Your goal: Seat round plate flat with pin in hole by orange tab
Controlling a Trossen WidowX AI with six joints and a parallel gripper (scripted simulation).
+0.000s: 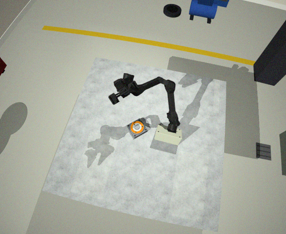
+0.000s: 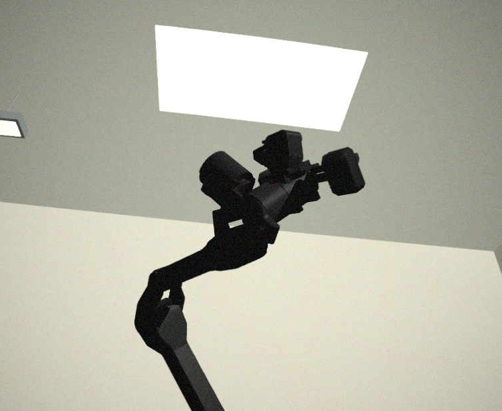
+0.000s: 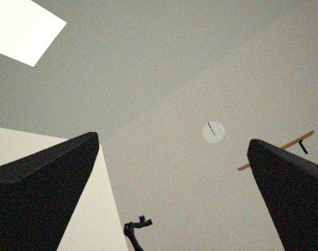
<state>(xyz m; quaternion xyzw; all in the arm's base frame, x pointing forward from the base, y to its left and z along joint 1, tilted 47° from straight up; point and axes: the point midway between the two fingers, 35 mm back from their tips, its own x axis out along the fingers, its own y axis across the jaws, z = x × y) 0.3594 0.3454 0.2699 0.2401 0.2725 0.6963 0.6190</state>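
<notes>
Now: the round plate 520 mm below my gripper tip, 60 mm to the right of it and 50 mm behind it. The rest, counted from my gripper tip: square grey base (530 mm below, 70 mm behind, 50 mm to the right).
</notes>
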